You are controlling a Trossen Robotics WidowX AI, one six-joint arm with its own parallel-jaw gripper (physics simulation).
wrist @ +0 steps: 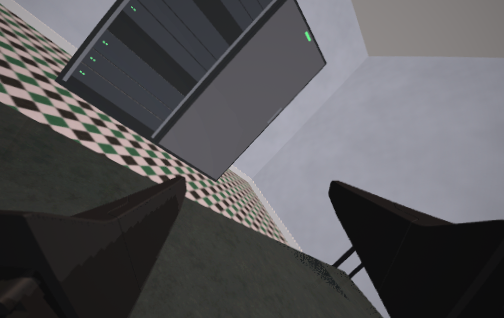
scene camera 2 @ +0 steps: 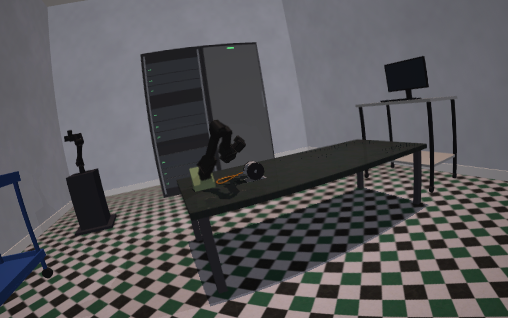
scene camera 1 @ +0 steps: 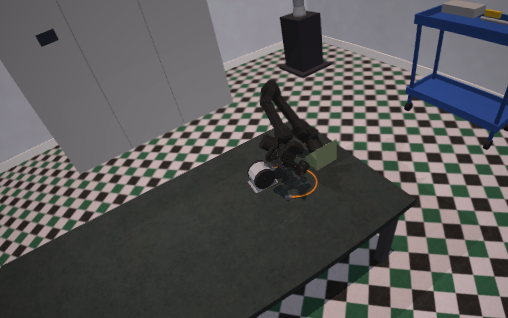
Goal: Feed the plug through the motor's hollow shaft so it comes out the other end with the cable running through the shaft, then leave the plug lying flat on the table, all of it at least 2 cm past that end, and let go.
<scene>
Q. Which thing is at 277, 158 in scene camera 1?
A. The gripper.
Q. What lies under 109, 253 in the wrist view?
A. The gripper.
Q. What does the gripper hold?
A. Nothing.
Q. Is the gripper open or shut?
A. Open.
</scene>
